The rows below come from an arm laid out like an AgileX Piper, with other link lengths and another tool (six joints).
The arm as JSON. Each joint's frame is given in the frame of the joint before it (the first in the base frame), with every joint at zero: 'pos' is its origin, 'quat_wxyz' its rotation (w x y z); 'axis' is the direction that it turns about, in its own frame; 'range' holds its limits. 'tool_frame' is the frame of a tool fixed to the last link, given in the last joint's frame.
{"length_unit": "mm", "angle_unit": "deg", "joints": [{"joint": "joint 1", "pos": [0.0, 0.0, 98.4], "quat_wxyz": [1.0, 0.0, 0.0, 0.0], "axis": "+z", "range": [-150.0, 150.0]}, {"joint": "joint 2", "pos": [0.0, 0.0, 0.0], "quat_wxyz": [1.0, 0.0, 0.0, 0.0], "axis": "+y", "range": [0.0, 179.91]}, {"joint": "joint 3", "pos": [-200.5, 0.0, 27.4], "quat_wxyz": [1.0, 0.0, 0.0, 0.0], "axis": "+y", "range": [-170.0, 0.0]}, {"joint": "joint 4", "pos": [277.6, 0.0, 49.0], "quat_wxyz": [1.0, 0.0, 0.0, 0.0], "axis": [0.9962, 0.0, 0.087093], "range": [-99.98, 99.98]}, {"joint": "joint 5", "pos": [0.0, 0.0, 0.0], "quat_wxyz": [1.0, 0.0, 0.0, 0.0], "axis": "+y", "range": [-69.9, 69.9]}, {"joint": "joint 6", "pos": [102.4, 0.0, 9.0], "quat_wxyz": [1.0, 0.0, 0.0, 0.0], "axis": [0.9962, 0.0, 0.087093], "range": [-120.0, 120.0]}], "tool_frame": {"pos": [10.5, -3.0, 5.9], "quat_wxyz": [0.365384, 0.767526, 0.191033, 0.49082]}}
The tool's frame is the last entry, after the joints.
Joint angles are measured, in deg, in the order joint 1, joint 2, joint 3, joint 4, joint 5, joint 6. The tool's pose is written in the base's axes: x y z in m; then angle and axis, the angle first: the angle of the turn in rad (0 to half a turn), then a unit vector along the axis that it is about. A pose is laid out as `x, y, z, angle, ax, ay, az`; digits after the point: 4 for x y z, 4 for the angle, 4 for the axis.
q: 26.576 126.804 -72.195 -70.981 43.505 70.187
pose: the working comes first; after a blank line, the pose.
Where each joint sits with the arm in this pose, in the base's axes (m; each line is computed from the numbers above, not from the rounded line before):
joint 1: 0.0000 0.0000 0.0984
joint 2: 0.0000 0.0000 0.0984
joint 3: 0.1270 0.0636 0.2425
joint 4: 0.3066 0.1534 0.0446
joint 5: 0.3066 0.1534 0.0446
joint 6: 0.3640 0.1073 -0.0272
the tool: 0.3743 0.1016 -0.0309

0.3743, 0.1016, -0.0309, 2.1597, 0.9102, 0.4063, -0.0805
